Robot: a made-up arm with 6 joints. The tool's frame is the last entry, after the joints. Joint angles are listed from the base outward. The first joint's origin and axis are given. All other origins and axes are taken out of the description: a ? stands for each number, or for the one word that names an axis. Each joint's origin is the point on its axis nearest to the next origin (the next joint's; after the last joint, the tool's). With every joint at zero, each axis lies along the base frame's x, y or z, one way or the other. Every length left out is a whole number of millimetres.
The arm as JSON. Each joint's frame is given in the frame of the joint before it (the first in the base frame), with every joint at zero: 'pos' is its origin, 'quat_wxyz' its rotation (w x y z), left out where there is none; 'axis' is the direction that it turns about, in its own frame. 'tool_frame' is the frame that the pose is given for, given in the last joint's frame.
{
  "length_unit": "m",
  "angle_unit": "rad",
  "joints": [
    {
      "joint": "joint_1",
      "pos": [
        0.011,
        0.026,
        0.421
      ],
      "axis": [
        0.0,
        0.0,
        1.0
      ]
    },
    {
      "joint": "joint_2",
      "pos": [
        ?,
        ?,
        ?
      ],
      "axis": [
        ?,
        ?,
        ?
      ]
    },
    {
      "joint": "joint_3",
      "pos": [
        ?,
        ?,
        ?
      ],
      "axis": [
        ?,
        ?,
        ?
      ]
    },
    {
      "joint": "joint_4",
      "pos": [
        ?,
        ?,
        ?
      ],
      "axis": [
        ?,
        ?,
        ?
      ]
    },
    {
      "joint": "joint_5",
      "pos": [
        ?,
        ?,
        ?
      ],
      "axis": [
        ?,
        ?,
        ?
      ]
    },
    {
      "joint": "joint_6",
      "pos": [
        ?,
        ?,
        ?
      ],
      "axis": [
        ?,
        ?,
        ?
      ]
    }
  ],
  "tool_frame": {
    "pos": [
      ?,
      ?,
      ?
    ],
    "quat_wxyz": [
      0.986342,
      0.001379,
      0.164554,
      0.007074
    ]
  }
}
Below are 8 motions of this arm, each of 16 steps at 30 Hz.
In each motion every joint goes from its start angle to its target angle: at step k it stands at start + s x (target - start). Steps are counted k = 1, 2, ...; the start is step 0. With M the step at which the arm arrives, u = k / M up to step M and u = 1 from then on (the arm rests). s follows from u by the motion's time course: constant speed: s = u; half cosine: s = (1 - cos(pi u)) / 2; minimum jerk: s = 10 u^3 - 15 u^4 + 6 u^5.
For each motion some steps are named. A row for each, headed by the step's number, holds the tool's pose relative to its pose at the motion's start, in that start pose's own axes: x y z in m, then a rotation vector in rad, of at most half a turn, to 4 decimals.
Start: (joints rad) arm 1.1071 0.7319 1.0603 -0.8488 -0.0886 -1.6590
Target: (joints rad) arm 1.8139 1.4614 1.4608 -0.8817 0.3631 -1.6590
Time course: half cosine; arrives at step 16
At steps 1, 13, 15, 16:
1: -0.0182 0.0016 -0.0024 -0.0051 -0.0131 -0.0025
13: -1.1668 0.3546 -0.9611 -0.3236 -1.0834 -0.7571
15: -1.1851 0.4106 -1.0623 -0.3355 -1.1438 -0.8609
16: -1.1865 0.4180 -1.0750 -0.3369 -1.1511 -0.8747

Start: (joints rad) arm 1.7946 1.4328 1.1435 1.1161 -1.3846 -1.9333
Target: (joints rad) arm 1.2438 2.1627 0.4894 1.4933 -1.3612 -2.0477
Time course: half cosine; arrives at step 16
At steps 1, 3, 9, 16:
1: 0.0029 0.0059 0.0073 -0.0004 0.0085 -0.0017
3: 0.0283 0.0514 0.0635 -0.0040 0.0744 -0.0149
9: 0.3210 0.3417 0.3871 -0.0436 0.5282 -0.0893
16: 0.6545 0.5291 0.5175 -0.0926 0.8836 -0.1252

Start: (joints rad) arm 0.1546 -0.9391 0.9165 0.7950 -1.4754 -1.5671
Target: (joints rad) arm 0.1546 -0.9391 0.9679 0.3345 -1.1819 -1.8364
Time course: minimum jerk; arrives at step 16
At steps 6, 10, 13, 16:
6: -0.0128 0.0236 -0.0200 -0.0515 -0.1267 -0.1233
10: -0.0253 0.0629 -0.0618 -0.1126 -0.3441 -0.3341
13: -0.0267 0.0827 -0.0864 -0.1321 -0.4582 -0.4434
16: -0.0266 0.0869 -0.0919 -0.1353 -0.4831 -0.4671

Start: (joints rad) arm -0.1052 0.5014 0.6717 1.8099 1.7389 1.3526
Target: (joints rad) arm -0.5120 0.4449 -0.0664 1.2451 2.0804 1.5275
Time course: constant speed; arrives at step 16
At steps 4, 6, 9, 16:
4: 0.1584 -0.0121 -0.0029 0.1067 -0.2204 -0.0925
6: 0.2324 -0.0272 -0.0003 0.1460 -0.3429 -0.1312
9: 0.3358 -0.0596 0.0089 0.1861 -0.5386 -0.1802
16: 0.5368 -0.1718 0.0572 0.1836 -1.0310 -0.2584

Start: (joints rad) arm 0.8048 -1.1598 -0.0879 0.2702 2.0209 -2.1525
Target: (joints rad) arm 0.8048 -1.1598 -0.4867 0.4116 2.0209 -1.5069
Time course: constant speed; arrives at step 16
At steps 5, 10, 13, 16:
5: -0.0093 -0.0001 -0.1054 0.0625 0.0330 0.1798
10: -0.0268 0.0110 -0.2094 0.1302 0.0440 0.3551
13: -0.0413 0.0229 -0.2704 0.1724 0.0401 0.4573
16: -0.0587 0.0387 -0.3297 0.2151 0.0283 0.5567

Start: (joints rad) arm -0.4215 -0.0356 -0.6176 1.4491 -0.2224 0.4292
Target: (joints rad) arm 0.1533 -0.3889 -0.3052 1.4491 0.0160 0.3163
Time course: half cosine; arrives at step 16
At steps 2, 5, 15, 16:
2: -0.0113 0.0134 0.0061 -0.0026 -0.0055 0.0125
5: -0.0726 0.0787 0.0303 -0.0169 -0.0314 0.0726
15: -0.4327 0.3244 0.0118 -0.1076 -0.1325 0.3110
16: -0.4380 0.3268 0.0102 -0.1090 -0.1338 0.3139

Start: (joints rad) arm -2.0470 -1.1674 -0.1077 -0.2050 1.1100 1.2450
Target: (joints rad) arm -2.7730 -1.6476 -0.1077 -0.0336 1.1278 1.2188
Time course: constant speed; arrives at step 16
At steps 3, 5, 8, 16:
3: 0.2074 0.1341 -0.1159 -0.0782 0.0115 -0.1397
5: 0.3605 0.2019 -0.1966 -0.1304 0.0264 -0.2335
8: 0.6056 0.2672 -0.3228 -0.2081 0.0593 -0.3748
16: 1.2774 0.2113 -0.6887 -0.4055 0.2093 -0.7505

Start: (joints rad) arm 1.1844 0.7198 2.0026 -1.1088 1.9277 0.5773
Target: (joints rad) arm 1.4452 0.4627 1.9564 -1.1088 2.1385 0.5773
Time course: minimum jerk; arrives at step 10
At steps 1, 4, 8, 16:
1: 0.0018 -0.0018 -0.0010 0.0001 -0.0008 0.0027
4: 0.0707 -0.0626 -0.0348 -0.0021 -0.0307 0.0971
8: 0.2347 -0.1662 -0.0789 -0.0326 -0.0939 0.2718
16: 0.2511 -0.1744 -0.0810 -0.0371 -0.0999 0.2867

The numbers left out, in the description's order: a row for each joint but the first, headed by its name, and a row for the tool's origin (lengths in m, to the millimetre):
joint_2: xyz 0.017 0.067 0.0, axis 0.0 1.0 0.0
joint_3: xyz -0.026 0.0 0.767, axis 0.0 1.0 0.0
joint_4: xyz 0.003 0.0 0.855, axis 0.0 0.0 1.0
joint_5: xyz 0.014 0.048 0.0, axis 0.0 1.0 0.0
joint_6: xyz -0.026 0.0 0.232, axis 0.0 0.0 1.0
tool: xyz -0.002 -0.005 0.0

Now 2 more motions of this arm.
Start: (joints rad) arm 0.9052 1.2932 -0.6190 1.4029 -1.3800 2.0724
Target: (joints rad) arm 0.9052 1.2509 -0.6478 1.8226 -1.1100 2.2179
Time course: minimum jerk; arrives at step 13
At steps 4, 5, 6, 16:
4: -0.0080 -0.0102 0.0043 -0.0129 -0.0817 0.0516
5: -0.0131 -0.0175 0.0065 -0.0227 -0.1368 0.0884
6: -0.0186 -0.0263 0.0081 -0.0351 -0.2006 0.1326
16: -0.0351 -0.0677 0.0073 -0.0983 -0.4616 0.3341

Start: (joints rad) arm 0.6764 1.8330 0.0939 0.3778 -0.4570 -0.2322
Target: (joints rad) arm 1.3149 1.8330 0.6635 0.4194 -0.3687 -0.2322
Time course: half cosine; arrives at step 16
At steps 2, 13, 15, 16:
2: 0.0311 0.0382 -0.0067 -0.0200 0.0279 -0.0077
13: 0.7440 0.6585 -0.5095 -0.4167 0.6378 -0.3363
15: 0.7985 0.6804 -0.5738 -0.4433 0.6849 -0.3770
16: 0.8053 0.6828 -0.5822 -0.4466 0.6909 -0.3824

